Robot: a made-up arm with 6 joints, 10 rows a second.
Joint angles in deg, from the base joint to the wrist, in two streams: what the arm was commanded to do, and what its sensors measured. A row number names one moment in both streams.
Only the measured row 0 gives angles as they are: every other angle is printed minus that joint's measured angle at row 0.
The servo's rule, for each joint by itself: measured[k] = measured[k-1] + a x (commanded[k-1-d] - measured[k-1]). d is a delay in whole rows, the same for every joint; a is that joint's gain. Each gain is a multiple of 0.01, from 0.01 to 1. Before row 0 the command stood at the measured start. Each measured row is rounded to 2 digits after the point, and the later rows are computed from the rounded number. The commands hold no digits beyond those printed.
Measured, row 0:
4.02, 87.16, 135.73, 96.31, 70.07, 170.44
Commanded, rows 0 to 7:
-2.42, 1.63, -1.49, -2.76, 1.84, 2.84
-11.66, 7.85, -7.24, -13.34, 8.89, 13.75
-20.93, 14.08, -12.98, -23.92, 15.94, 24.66
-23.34, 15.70, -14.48, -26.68, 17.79, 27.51
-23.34, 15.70, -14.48, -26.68, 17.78, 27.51
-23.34, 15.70, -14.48, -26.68, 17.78, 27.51
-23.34, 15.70, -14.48, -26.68, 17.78, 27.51
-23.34, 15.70, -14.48, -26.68, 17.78, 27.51
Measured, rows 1 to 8:
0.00, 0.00, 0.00, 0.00, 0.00, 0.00
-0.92, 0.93, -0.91, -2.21, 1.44, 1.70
-5.00, 4.87, -4.77, -11.11, 7.25, 8.93
-11.05, 10.12, -9.78, -21.36, 14.03, 18.37
-15.72, 13.30, -12.65, -25.62, 16.96, 23.85
-18.62, 14.67, -13.77, -26.47, 17.60, 26.05
-20.41, 15.26, -14.20, -26.64, 17.74, 26.93
-21.52, 15.51, -14.37, -26.67, 17.77, 27.28
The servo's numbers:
d 1
a 0.38 0.57 0.61 0.80 0.78 0.60

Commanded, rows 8 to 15:
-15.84, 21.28, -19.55, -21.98, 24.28, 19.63
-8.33, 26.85, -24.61, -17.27, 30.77, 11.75
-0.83, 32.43, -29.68, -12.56, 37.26, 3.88
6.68, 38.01, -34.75, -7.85, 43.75, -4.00
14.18, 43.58, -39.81, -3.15, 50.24, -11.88
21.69, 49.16, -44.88, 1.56, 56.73, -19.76
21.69, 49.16, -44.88, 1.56, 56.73, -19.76
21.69, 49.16, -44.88, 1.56, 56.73, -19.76
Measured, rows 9 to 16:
-22.21, 15.62, -14.44, -26.68, 17.78, 27.42
-19.79, 18.85, -17.56, -22.92, 22.85, 22.75
-15.44, 23.41, -21.86, -18.40, 29.03, 16.15
-9.89, 28.55, -26.63, -13.73, 35.45, 8.79
-3.59, 33.94, -31.58, -9.03, 41.92, 1.12
3.16, 39.43, -36.60, -4.33, 48.41, -6.68
10.20, 44.98, -41.65, 0.38, 54.90, -14.53
14.57, 47.36, -43.62, 1.32, 56.33, -17.67

